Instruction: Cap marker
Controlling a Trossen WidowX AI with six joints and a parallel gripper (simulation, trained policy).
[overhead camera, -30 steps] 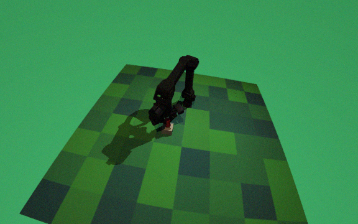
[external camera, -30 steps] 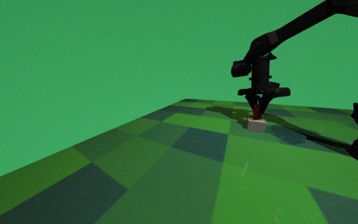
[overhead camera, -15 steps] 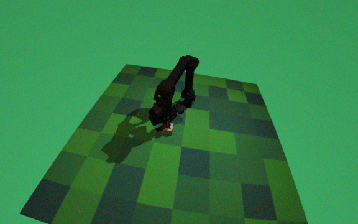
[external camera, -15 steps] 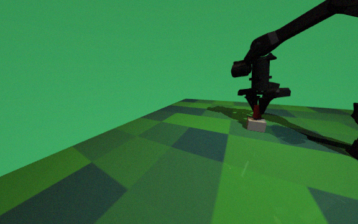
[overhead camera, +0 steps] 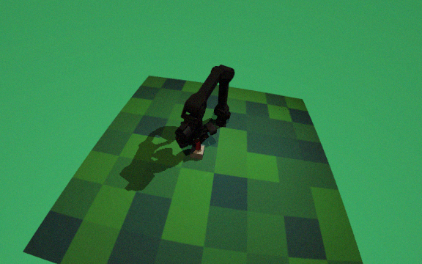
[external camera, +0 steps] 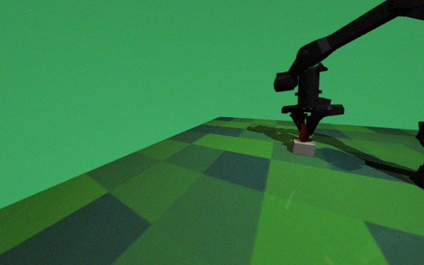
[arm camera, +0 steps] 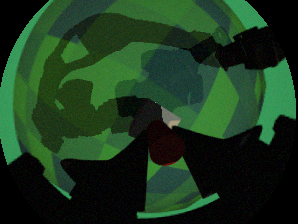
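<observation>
Right now the red cap is 1 cm above my gripper tip. The rest, counted from my gripper tip: holder block (4 cm below).
</observation>
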